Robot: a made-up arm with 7 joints.
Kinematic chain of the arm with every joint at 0, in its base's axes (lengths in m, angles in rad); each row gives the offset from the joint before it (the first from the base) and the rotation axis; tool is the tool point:
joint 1: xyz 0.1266 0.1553 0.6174 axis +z
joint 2: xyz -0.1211 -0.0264 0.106 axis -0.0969 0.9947 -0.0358
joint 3: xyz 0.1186 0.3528 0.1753 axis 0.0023 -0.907 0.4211
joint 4: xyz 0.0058 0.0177 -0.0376 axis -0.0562 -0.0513 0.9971
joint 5: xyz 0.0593 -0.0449 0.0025 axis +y
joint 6: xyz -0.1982 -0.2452 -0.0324 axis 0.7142 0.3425 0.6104
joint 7: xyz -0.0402 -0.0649 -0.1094 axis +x
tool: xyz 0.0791 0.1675 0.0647
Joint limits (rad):
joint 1: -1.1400..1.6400
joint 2: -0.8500..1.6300
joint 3: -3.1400..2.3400
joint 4: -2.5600..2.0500
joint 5: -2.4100..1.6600
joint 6: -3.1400..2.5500
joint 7: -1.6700..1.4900
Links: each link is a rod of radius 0.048 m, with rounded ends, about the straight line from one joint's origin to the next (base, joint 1, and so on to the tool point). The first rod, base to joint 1, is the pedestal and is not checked.
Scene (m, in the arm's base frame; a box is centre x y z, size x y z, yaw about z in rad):
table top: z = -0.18
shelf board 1: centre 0.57 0.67 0.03 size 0.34 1 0.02 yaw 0.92
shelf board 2: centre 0.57 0.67 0.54 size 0.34 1 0.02 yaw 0.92
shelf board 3: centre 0.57 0.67 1.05 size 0.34 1 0.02 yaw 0.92
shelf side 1: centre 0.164 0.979 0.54 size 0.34 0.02 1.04 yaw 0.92
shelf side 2: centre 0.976 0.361 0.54 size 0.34 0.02 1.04 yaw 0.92
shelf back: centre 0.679 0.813 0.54 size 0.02 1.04 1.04 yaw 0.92
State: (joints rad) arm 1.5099 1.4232 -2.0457 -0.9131 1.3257 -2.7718 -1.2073
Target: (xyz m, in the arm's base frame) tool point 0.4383 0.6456 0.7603
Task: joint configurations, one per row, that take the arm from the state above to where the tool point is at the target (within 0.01 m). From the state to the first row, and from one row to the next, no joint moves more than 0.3 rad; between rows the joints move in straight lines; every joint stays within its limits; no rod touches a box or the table.
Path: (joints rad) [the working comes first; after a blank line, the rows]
Joints at the target: 0.9108 1.0286 -1.9043 -0.8984 1.4287 -2.6479 -1.3009
Straight joint move there: touches shelf board 2.

1: 1.5015 1.3628 -1.9944 -0.7024 1.4226 -2.7874 -1.0419
2: 1.4932 1.3023 -1.9430 -0.4917 1.5195 -2.8029 -0.8764
3: 1.4848 1.2419 -1.8917 -0.2810 1.6164 -2.8185 -0.7110
4: 1.2935 1.1708 -1.8959 -0.4868 1.5538 -2.7617 -0.9076
5: 1.1022 1.0997 -1.9001 -0.6926 1.4913 -2.7048 -1.1042
6: 0.9108 1.0286 -1.9043 -0.8984 1.4287 -2.6479 -1.3009

